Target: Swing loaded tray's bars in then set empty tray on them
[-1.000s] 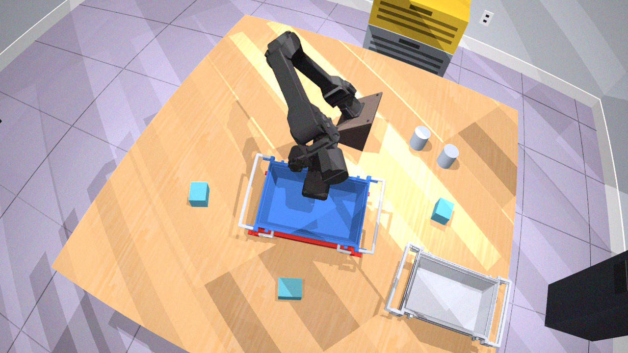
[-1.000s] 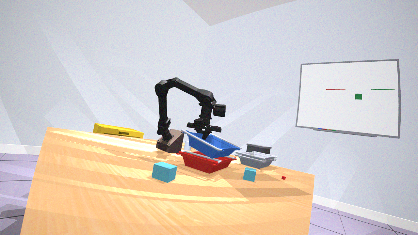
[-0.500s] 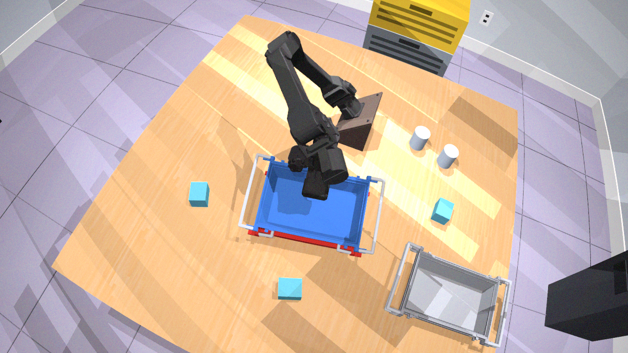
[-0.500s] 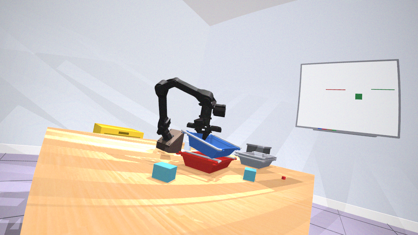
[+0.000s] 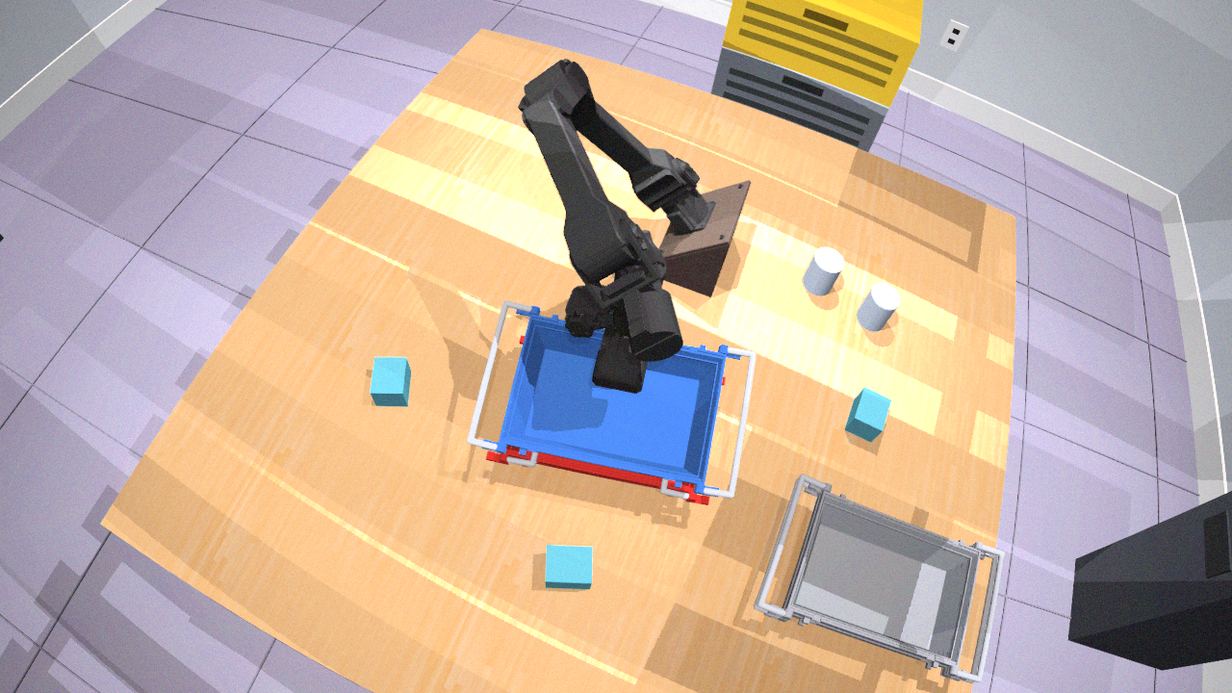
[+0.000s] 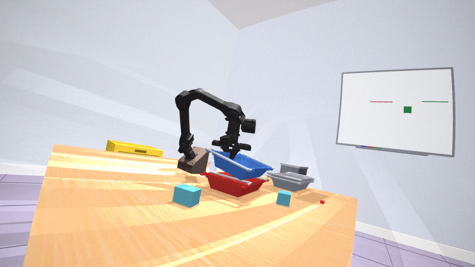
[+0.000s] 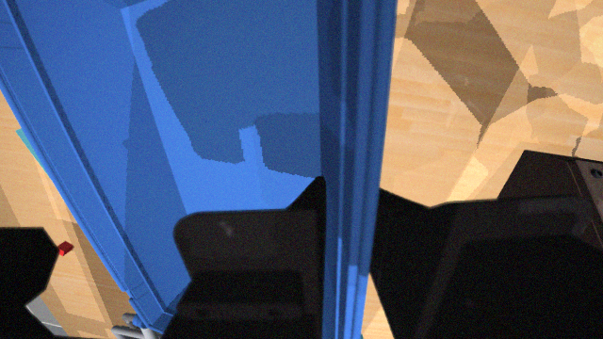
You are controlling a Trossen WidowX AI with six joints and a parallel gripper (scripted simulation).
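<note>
Right now my gripper tip is 8 cm short of the blue tray, 2 cm to the right of it and 2 cm below it.
</note>
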